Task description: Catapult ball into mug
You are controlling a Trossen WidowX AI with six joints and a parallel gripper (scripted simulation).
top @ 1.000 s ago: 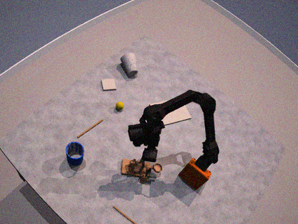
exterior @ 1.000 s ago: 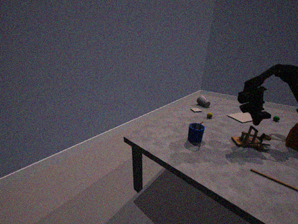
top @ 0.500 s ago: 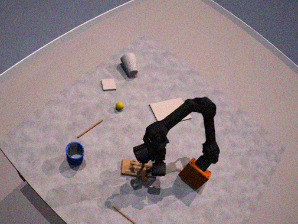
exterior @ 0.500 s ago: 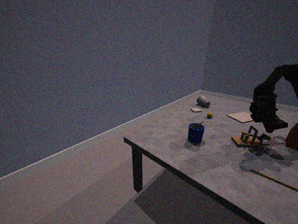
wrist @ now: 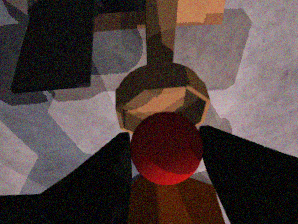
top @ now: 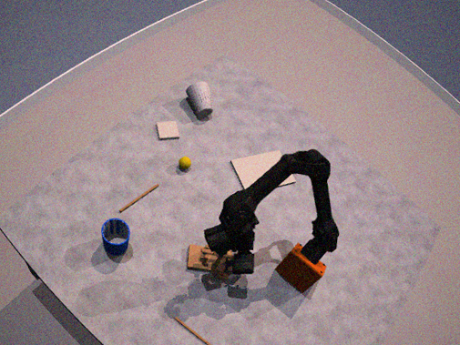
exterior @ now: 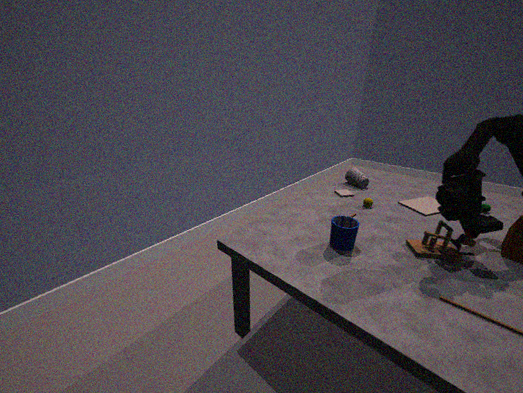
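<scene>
The red ball is 10 mm above my gripper tip. Round my gripper tip: large flat tile (200 mm ahead, 340 mm to the right, 70 mm below); then blue mug (300 mm ahead, 280 mm to the left, 50 mm below); then wooden catapult (40 mm ahead, 50 mm to the left, 20 mm below).
</scene>
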